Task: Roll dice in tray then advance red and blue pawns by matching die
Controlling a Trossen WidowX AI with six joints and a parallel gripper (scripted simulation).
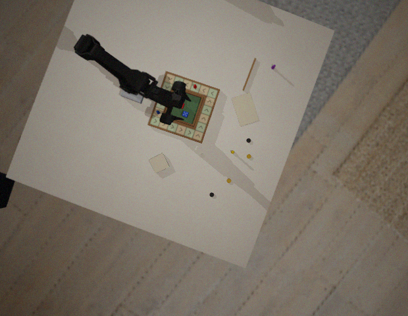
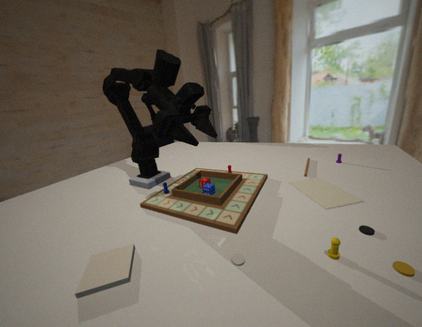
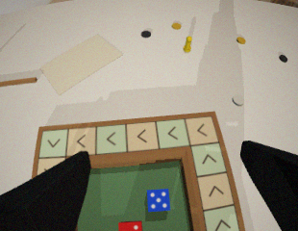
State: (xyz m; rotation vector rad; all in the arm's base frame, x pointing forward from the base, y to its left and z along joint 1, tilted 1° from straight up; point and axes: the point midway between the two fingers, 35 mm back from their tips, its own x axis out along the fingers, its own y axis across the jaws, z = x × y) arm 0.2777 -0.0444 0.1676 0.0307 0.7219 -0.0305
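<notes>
Right now the red pawn is 20 mm behind my gripper tip, 150 mm to the left of it and 140 mm below it. The rest, counted from my gripper tip: blue pawn (150 mm behind, 30 mm to the right, 140 mm below); then white disc (130 mm ahead, 170 mm to the right, 160 mm below); then green tray (40 mm behind, 30 mm to the left, 160 mm below).
</notes>
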